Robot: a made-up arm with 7 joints.
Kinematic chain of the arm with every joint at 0, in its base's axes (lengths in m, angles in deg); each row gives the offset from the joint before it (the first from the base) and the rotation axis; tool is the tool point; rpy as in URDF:
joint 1: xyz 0 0 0 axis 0.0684 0.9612 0.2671
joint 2: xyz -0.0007 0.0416 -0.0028 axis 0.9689 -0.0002 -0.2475
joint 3: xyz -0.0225 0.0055 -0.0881 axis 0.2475 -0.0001 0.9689
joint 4: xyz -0.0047 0 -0.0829 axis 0.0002 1 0
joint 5: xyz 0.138 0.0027 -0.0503 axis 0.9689 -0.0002 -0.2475
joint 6: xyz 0.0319 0 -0.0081 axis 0.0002 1 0
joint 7: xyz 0.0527 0 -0.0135 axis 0.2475 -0.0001 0.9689
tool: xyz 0 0 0 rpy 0 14.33 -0.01
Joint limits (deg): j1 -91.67..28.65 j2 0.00..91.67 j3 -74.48..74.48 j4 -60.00..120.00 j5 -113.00..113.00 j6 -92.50..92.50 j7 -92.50..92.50
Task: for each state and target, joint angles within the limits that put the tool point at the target. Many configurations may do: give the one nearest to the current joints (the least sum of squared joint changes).
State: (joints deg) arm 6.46 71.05 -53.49 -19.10 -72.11 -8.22 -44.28
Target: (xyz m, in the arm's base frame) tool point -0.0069 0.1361 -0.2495
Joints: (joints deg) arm 16.76 81.55 -59.54 -16.69 -72.09 -7.19 -44.28
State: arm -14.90 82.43 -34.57 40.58 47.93 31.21 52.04
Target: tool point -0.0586 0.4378 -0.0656
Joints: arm 22.73 79.64 -35.98 78.11 43.30 19.84 52.04
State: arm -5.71 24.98 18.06 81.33 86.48 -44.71 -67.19
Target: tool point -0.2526 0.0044 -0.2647
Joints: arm 18.08 6.18 17.65 116.65 93.25 -58.63 -67.19
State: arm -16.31 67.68 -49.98 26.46 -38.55 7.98 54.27
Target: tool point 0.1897 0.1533 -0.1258
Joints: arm 4.12 91.67 -21.37 -15.01 -36.64 -32.23 54.27
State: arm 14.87 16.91 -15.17 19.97 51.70 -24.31 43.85
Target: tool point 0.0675 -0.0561 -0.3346
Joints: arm 8.78 0.00 -26.56 27.42 53.01 -22.73 43.85
